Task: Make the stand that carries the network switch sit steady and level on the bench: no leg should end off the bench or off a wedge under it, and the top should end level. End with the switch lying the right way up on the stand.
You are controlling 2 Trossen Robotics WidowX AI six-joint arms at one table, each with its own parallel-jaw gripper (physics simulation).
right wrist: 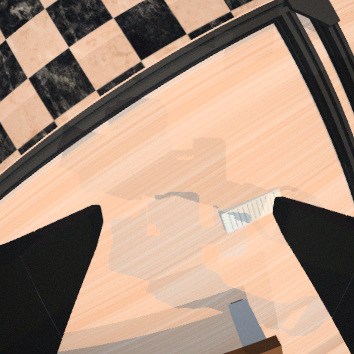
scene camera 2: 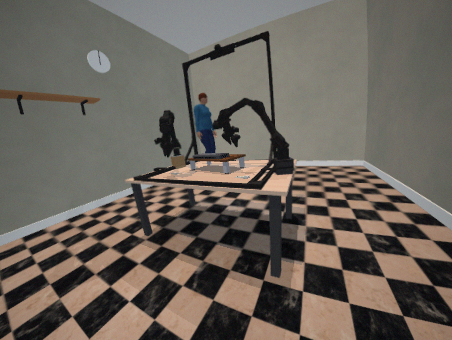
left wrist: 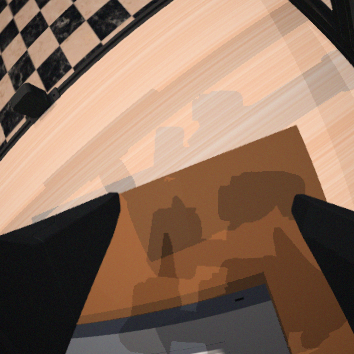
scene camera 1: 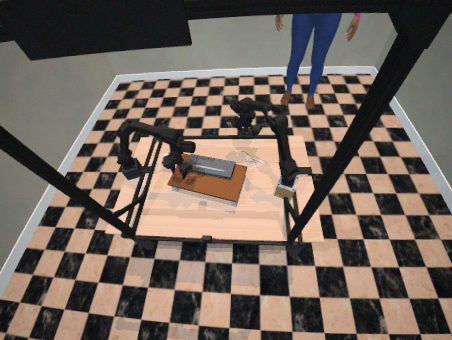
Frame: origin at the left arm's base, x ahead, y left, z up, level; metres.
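Seen in the pictures: left gripper, fingertip midpoint: (scene camera 2: 233,145) (left wrist: 207,201) (scene camera 1: 178,176); right gripper, fingertip midpoint: (right wrist: 189,209) (scene camera 2: 166,156) (scene camera 1: 247,133); left arm's base, origin of the base link: (scene camera 2: 283,158) (scene camera 1: 129,165); right arm's base, origin of the base link: (scene camera 2: 177,155) (scene camera 1: 288,181).
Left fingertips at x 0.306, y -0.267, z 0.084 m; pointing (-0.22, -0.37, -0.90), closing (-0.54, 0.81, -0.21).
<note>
Offsets run from my left fingertips to a thing's top centre. "pt": to the spot under its first point.
The stand has a brown top (scene camera 1: 216,191) (scene camera 2: 239,157) (left wrist: 280,160) (right wrist: 263,347) on short grey legs, one leg @(pt 0.372 m ahead, 0.024 m right, 0.123 m down) (right wrist: 246,322) showing at the right wrist view's bottom. Whether the top is level is hard to tell. The grey switch @(0.187 m ahead, 0.044 m left, 0.043 m down) (scene camera 1: 212,167) (scene camera 2: 211,155) (left wrist: 225,322) lies flat on its back part in scene camera 1. A pale ridged wedge @(0.497 m ahead, 0.056 m left, 0.159 m down) (scene camera 1: 256,160) (right wrist: 250,212) lies on the bench apart from the stand; another pale wedge @(0.046 m back, 0.313 m left, 0.159 m down) (scene camera 2: 243,177) shows in scene camera 2. My left gripper (scene camera 1: 182,173) (scene camera 2: 233,143) (left wrist: 207,201) is open above the stand. My right gripper (scene camera 1: 245,132) (right wrist: 189,209) is open, high above the bench's back.
A tan box (scene camera 1: 285,190) (scene camera 2: 178,161) stands by the right arm's base. Black frame rails (scene camera 1: 215,241) run along the bench edges, with tall posts rising from them. A person (scene camera 1: 312,47) (scene camera 2: 204,122) stands beyond the bench.
</note>
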